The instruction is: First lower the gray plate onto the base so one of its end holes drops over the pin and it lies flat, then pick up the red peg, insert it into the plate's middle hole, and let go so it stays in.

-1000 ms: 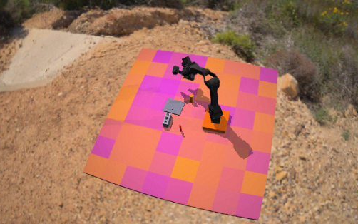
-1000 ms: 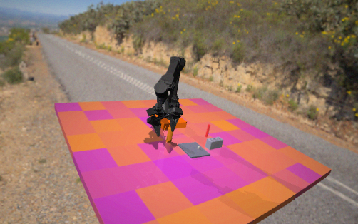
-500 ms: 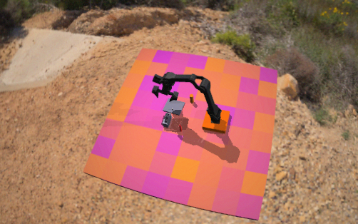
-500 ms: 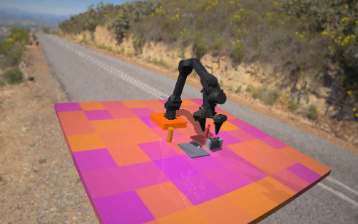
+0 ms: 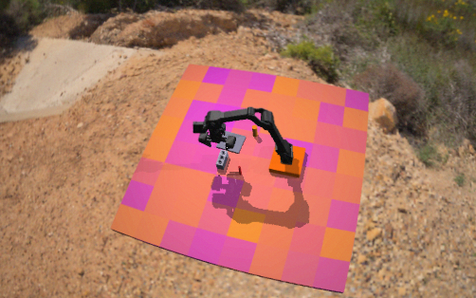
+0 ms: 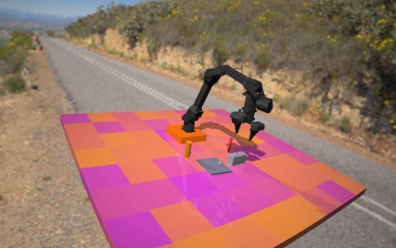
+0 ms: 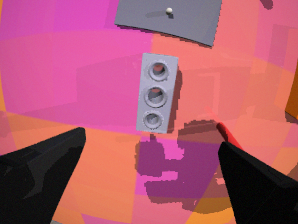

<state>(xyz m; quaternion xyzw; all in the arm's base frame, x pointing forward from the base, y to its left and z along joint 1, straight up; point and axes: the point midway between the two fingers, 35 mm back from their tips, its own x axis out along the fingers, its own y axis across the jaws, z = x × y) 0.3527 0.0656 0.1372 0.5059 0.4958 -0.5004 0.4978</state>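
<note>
The gray plate is 110 mm below my gripper tip. Round my gripper tip: orange post (140 mm behind, 210 mm to the right, 100 mm below); red peg (120 mm behind, 50 mm to the left, 100 mm below); gray base (10 mm behind, 120 mm to the right, 140 mm below).
</note>
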